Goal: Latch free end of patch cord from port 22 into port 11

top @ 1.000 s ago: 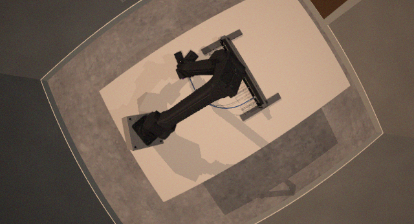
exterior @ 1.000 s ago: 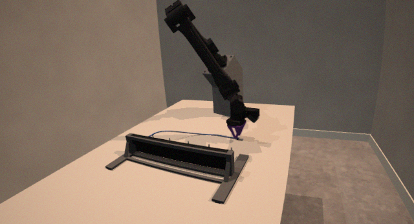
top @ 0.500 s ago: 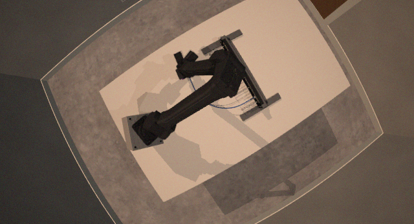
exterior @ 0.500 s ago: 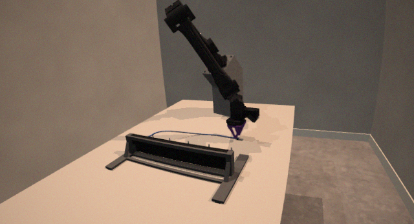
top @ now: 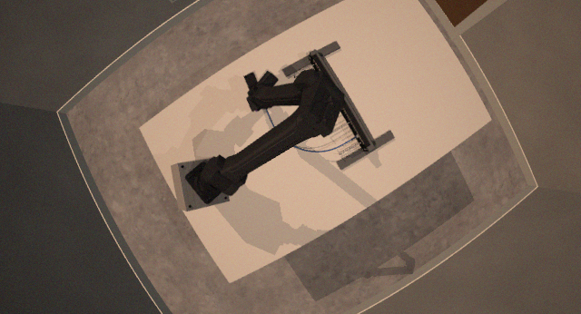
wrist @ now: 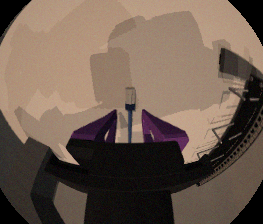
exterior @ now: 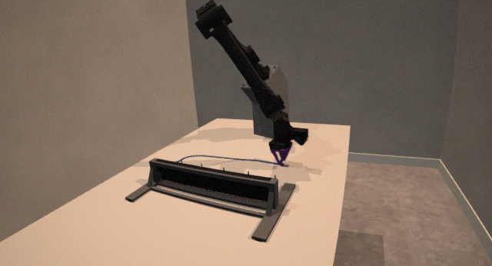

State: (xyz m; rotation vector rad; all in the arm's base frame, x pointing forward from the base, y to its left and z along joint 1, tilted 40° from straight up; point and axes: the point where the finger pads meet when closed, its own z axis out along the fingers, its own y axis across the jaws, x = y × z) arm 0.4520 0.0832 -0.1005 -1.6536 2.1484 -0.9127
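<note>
Right now my hand is 1 cm short of the plug, 2 cm to the right of it and 2 cm above it.
</note>
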